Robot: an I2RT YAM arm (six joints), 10 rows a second.
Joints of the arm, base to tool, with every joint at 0 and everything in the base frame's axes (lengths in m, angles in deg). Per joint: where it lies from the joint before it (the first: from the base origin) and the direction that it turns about. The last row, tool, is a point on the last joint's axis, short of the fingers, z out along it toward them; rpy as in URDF.
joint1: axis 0 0 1 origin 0 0 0.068
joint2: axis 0 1 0 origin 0.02 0.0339 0.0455
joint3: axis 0 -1 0 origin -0.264 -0.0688 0
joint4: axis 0 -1 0 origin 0.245 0.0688 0.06
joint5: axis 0 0 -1 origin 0.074 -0.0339 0.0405
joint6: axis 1 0 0 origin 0.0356 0 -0.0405
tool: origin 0 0 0 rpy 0 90 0
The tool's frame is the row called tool.
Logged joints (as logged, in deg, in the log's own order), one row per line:
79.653 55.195 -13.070 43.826 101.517 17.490
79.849 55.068 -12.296 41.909 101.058 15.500
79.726 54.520 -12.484 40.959 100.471 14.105
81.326 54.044 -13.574 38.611 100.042 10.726
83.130 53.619 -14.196 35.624 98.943 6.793
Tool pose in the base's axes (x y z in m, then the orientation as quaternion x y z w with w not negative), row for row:
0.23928 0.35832 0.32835 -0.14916 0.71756 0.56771 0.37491
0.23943 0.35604 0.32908 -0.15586 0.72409 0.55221 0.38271
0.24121 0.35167 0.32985 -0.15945 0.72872 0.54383 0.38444
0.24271 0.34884 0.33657 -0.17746 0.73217 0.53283 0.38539
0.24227 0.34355 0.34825 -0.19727 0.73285 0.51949 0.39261
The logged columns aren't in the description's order. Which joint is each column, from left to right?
Columns, left to right: joint3, joint1, joint5, joint6, joint2, joint4.
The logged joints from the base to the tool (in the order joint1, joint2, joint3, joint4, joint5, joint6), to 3 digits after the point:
55.195 101.517 79.653 17.490 -13.070 43.826
55.068 101.058 79.849 15.500 -12.296 41.909
54.520 100.471 79.726 14.105 -12.484 40.959
54.044 100.042 81.326 10.726 -13.574 38.611
53.619 98.943 83.130 6.793 -14.196 35.624

